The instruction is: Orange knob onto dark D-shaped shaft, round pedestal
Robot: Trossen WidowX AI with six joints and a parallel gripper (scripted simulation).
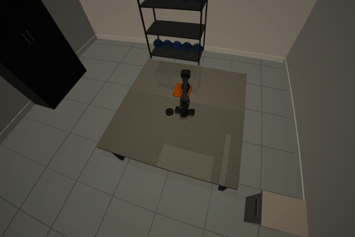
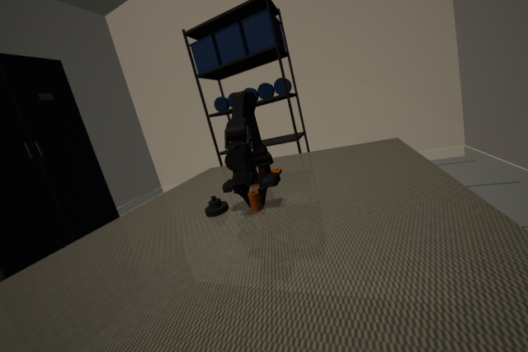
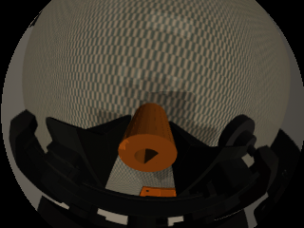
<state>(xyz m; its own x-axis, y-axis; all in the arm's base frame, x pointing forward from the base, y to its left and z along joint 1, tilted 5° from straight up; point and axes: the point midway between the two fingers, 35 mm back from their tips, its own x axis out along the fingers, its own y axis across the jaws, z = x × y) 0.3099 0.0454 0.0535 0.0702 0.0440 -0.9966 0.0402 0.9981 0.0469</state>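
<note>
Right now my gripper tip is 160 mm to the left of the pedestal, 20 mm below it and 20 mm past it. Round my gripper tip: orange knob 20 mm above.
</note>
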